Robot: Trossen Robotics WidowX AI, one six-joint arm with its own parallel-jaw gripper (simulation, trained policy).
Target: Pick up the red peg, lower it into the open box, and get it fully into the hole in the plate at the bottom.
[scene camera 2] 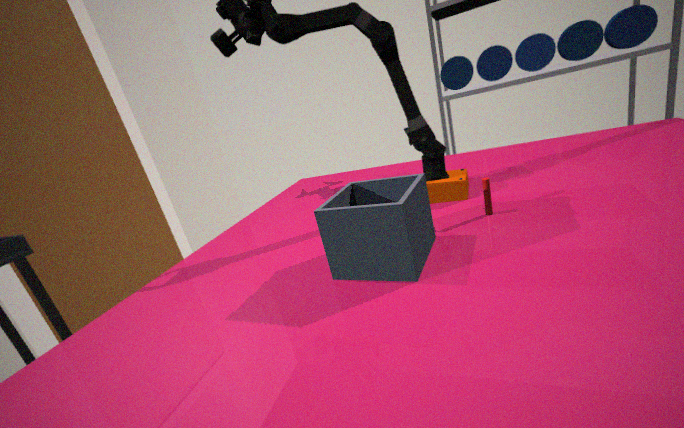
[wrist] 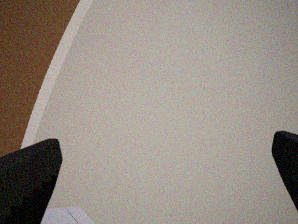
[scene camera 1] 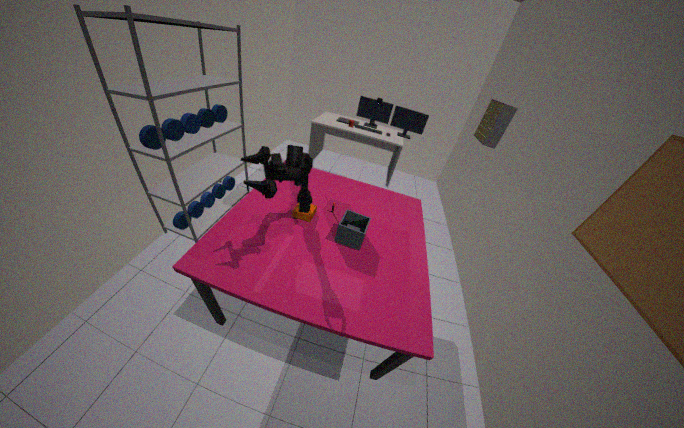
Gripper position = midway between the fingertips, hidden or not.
In view: my gripper [scene camera 1: 242, 170].
My gripper is seen too in the wrist view [wrist: 169, 148].
